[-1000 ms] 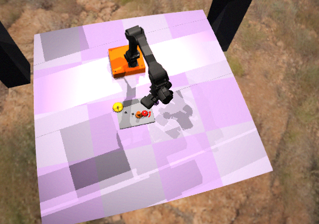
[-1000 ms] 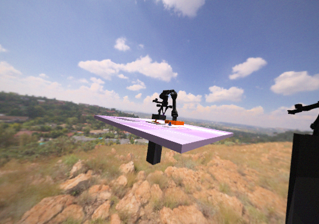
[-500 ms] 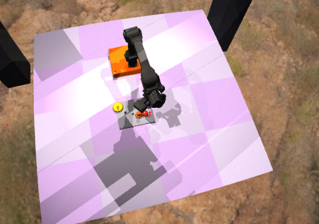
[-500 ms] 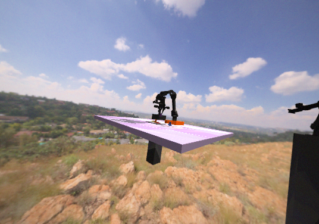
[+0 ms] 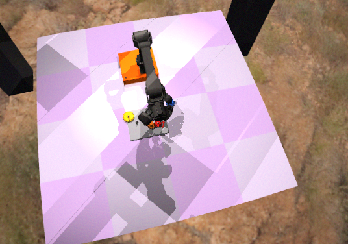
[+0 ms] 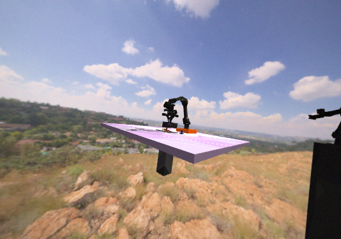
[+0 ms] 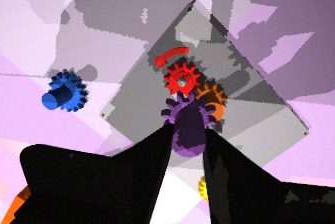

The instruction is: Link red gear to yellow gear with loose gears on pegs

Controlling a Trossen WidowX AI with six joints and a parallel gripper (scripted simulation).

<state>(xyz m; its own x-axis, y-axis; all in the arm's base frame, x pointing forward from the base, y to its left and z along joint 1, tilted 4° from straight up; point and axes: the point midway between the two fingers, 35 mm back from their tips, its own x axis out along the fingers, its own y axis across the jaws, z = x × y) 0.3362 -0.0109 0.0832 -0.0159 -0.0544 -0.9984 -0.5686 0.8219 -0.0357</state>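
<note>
The orange gear is 80 mm below my gripper tip, 20 mm to the right of it and 10 mm ahead of it. Round my gripper tip: purple gear (10 mm below); then red gear (90 mm below, 10 mm to the left); then red arrow (100 mm below, 40 mm to the left, 10 mm ahead).
</note>
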